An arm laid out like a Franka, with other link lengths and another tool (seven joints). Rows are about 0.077 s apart.
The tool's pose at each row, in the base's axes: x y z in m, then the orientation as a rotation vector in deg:
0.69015 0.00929 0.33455 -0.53 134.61 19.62
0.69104 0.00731 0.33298 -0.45 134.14 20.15
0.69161 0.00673 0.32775 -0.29 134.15 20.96
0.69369 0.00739 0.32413 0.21 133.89 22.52
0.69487 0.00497 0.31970 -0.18 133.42 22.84
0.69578 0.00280 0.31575 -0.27 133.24 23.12
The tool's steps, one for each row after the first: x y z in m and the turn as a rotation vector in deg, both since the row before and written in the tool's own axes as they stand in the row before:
0.00025 -0.00239 0.00119 -0.41 -0.42 0.17
0.00316 -0.00193 0.00379 -0.53 0.08 0.37
0.00107 -0.00054 0.00405 -1.00 -0.14 0.82
0.00191 -0.00369 0.00310 -0.40 -0.38 -0.23
0.00184 -0.00329 0.00263 -0.25 -0.13 0.00

